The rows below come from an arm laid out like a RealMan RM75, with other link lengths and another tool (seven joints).
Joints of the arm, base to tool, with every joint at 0 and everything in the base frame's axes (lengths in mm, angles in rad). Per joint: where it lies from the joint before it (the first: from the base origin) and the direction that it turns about. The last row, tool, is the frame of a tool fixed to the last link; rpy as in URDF.
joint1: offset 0 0 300.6 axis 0 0 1
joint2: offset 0 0 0 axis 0 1 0
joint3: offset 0 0 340.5 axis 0 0 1
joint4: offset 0 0 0 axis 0 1 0
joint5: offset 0 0 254.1 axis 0 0 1
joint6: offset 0 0 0 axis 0 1 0
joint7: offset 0 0 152.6 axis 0 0 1
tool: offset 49 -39 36 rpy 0 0.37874 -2.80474
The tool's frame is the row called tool.
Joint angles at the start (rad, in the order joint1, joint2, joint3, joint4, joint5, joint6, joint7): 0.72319, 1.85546, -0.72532, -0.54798, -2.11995, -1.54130, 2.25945
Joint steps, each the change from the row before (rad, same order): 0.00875, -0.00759, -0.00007, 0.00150, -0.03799, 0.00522, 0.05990; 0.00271, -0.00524, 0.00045, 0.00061, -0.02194, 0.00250, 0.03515; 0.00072, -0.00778, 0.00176, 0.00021, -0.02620, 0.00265, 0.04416; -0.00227, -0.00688, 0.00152, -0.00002, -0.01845, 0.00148, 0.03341; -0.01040, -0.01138, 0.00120, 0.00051, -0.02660, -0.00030, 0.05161; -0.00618, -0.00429, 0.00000, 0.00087, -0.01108, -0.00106, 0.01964; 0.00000, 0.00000, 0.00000, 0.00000, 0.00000, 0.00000, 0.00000; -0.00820, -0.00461, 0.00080, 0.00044, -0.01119, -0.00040, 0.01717
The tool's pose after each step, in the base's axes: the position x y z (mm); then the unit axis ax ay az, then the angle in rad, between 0 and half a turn. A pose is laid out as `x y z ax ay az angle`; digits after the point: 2 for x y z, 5 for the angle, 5 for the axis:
380.68 464.54 46.74 -0.70130 -0.69027 -0.17808 2.55336
383.30 462.93 49.70 -0.71108 -0.67858 -0.18412 2.57621
387.57 460.37 54.45 -0.72372 -0.66260 -0.19286 2.60259
391.87 457.60 58.73 -0.73377 -0.64924 -0.20015 2.62140
401.09 450.25 65.59 -0.75095 -0.62569 -0.21114 2.65163
405.65 446.11 68.04 -0.75806 -0.61568 -0.21514 2.66534
405.65 446.11 68.04 -0.75806 -0.61568 -0.21514 2.66534
411.21 441.50 70.89 -0.76469 -0.60567 -0.22004 2.67826

